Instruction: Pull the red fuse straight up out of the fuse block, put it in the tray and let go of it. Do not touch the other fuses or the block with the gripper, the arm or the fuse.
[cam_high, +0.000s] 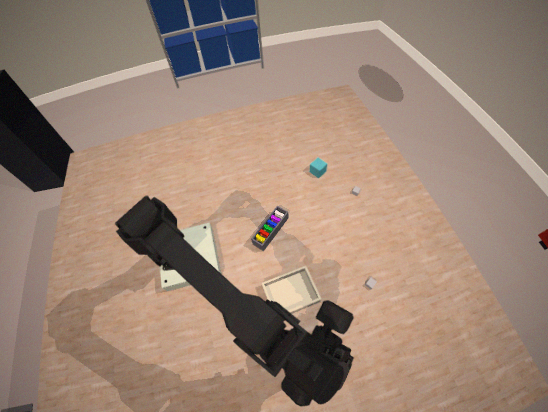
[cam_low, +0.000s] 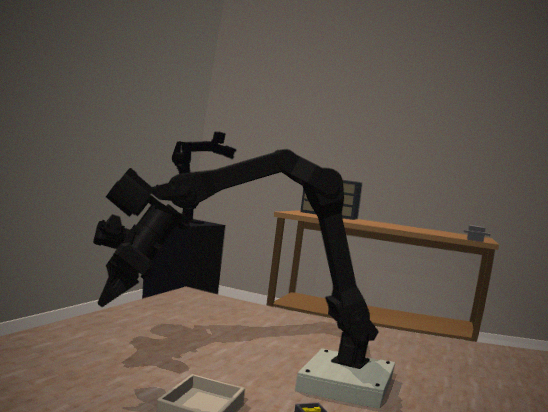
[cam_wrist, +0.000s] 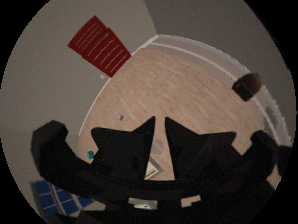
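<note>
My gripper tip is now 120 mm past the red fuse, 360 mm to the right of it and 120 mm above it. Round my gripper tip: cream tray (70 mm behind, 180 mm to the left, 140 mm below); teal cube (100 mm ahead, 580 mm to the left, 130 mm below).
</note>
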